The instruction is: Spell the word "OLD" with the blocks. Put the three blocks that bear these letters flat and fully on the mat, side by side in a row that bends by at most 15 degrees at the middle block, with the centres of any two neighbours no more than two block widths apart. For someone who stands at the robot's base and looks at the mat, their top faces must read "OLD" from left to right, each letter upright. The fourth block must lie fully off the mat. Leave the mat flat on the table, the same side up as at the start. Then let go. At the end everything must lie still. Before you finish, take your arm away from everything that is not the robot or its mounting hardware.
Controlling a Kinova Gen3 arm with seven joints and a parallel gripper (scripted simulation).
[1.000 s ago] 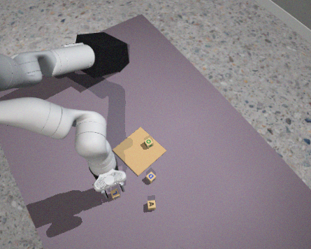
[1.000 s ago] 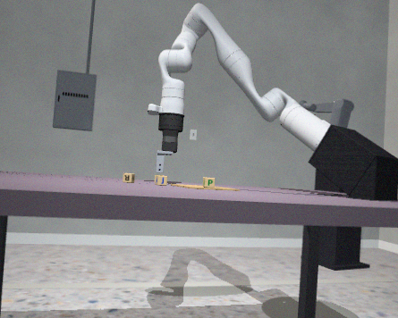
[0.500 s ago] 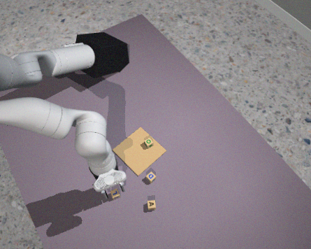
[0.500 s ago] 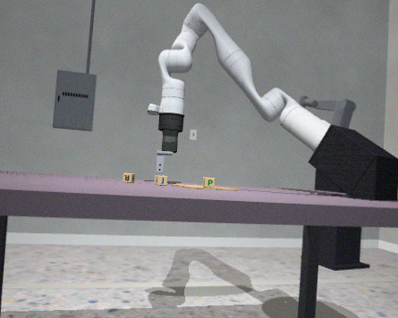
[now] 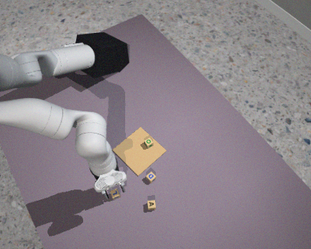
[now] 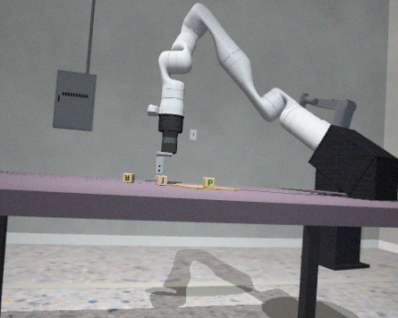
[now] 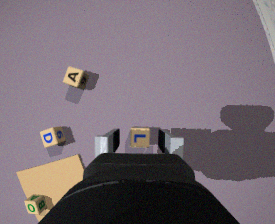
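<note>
Now: the L block 30 mm below my hand. From my hand the other things lie so: O block: 70 mm behind, 210 mm to the left, 30 mm below; then D block: 40 mm ahead, 130 mm to the left, 30 mm below; then tan mat: 70 mm behind, 170 mm to the left, 40 mm below.
</note>
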